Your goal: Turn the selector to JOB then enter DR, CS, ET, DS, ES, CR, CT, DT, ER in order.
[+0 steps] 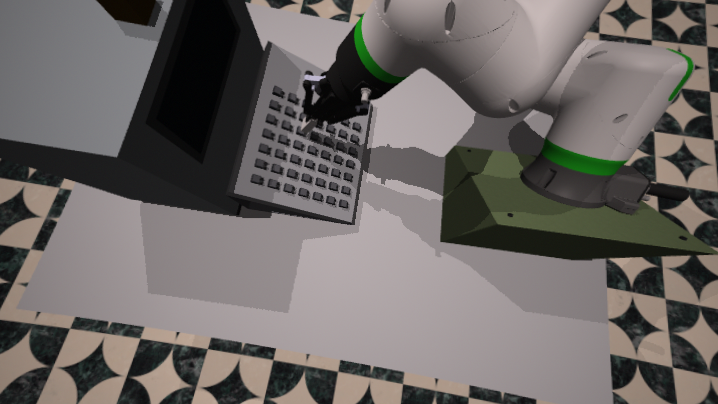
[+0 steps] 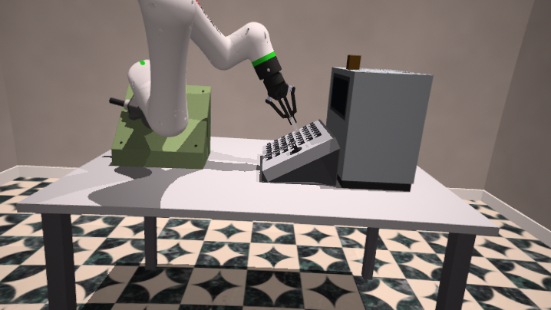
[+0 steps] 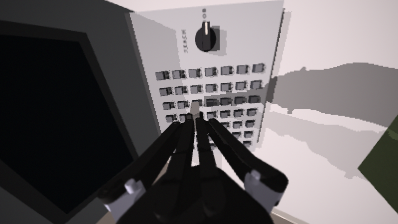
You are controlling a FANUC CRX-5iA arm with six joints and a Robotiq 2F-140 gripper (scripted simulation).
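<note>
My gripper is now 3 cm past the key, 3 cm to the right of it and 9 cm above it. From my hand the other things lie so: black selector knob 2 cm ahead, 13 cm to the right, 6 cm below; grey keypad 3 cm ahead, 1 cm to the right, 11 cm below.
</note>
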